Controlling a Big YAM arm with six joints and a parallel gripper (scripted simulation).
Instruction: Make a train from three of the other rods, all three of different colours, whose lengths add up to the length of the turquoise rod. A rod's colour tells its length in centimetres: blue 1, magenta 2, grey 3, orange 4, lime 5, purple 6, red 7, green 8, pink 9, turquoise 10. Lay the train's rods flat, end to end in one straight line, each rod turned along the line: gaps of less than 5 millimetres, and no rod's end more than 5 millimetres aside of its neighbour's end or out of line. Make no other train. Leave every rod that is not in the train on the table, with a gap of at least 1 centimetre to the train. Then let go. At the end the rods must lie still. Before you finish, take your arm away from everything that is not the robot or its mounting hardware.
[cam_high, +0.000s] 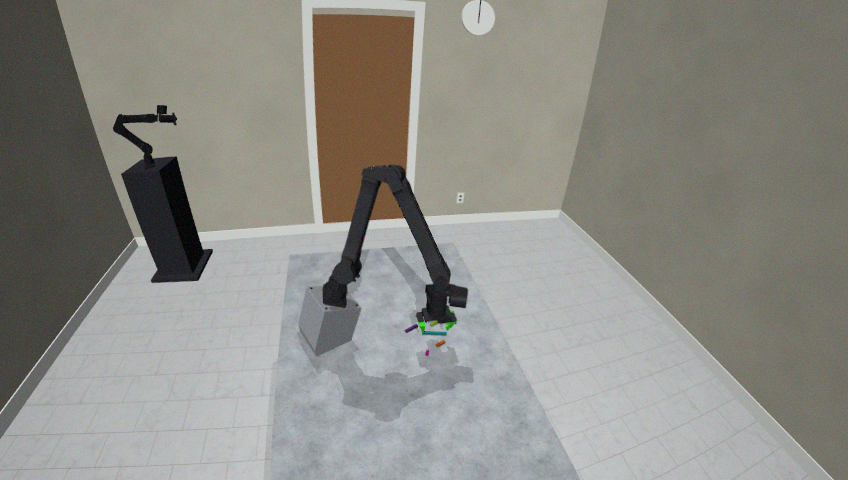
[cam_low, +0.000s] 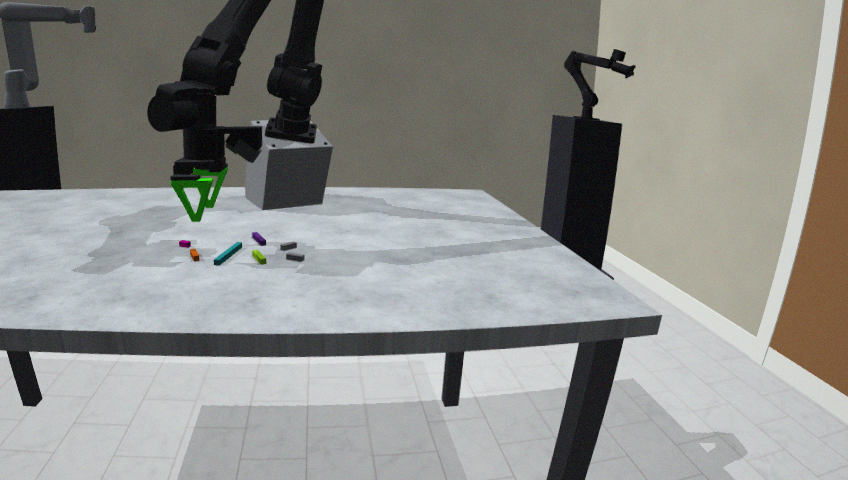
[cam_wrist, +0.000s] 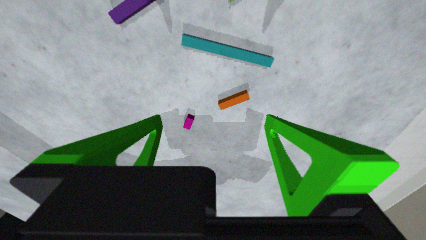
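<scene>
Now: hand 4 cm past the magenta rod, 5 cm to the left of it and 7 cm above it. Also, from my hand: turquoise rod 2 cm ahead, 5 cm to the left, 7 cm below; orange rod 3 cm ahead, 1 cm to the right, 7 cm below; lime rod 3 cm ahead, 10 cm to the left, 7 cm below.
</scene>
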